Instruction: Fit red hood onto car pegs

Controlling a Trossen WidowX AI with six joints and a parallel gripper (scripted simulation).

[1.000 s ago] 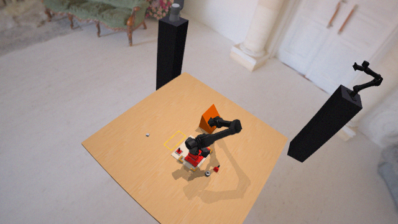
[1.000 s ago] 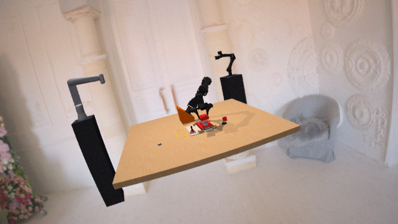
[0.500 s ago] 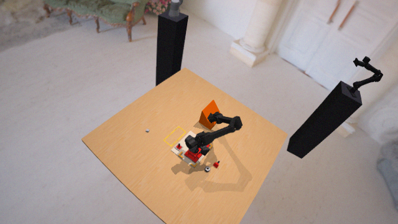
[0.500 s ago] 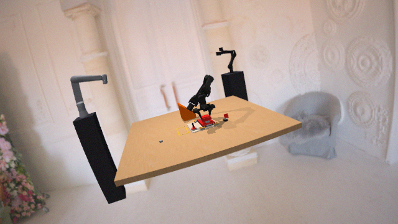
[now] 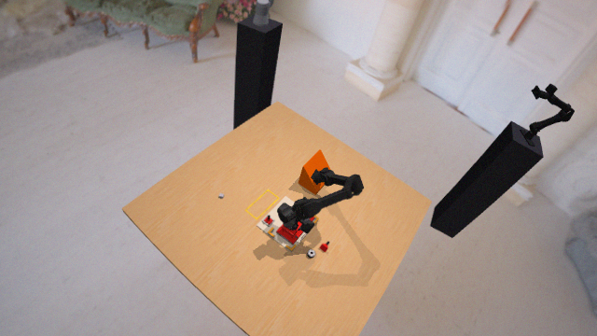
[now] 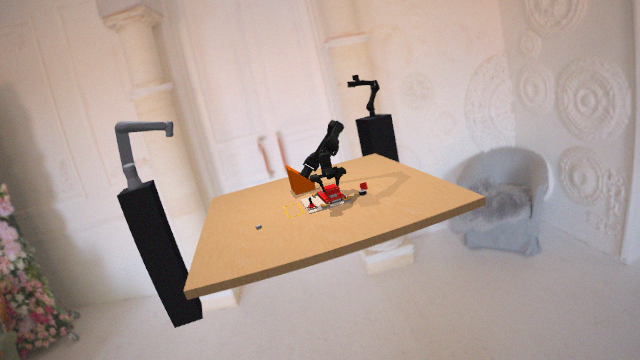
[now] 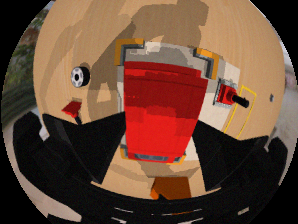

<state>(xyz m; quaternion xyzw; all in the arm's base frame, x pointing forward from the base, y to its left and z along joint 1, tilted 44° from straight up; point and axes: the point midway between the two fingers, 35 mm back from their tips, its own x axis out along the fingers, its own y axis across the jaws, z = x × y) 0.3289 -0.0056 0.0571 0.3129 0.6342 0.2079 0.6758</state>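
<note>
Right now the jig is 5 cm below my gripper tip, 2 cm to the right of it and 2 cm behind it. Also, from my gripper tip: red hood 1 cm above; then grey wheel 15 cm to the left, 6 cm ahead, 5 cm below.
</note>
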